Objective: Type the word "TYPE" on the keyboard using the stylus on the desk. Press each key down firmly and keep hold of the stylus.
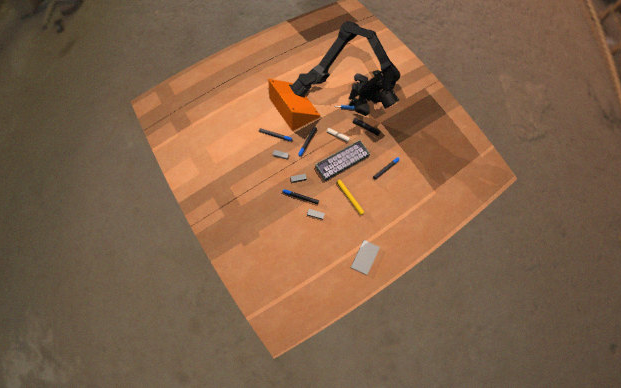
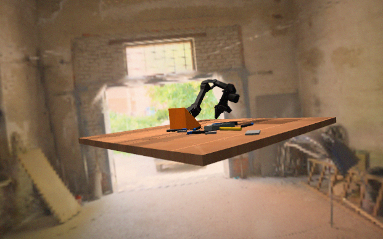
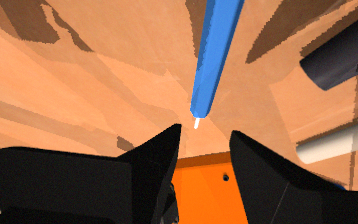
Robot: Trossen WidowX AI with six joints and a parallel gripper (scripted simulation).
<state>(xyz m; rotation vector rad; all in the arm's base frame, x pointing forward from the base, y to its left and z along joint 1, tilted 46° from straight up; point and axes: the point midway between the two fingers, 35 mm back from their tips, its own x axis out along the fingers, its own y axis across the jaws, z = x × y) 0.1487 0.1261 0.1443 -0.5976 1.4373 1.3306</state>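
The blue stylus is 4 cm below my gripper tip, 1 cm to the right of it and 1 cm behind it. From my gripper tip the other things lie so: dark cylinder 11 cm ahead, 4 cm below, 3 cm to the left; then yellow stick 36 cm ahead, 18 cm to the right, 4 cm below; then white cylinder 10 cm to the right, 10 cm ahead, 4 cm below.
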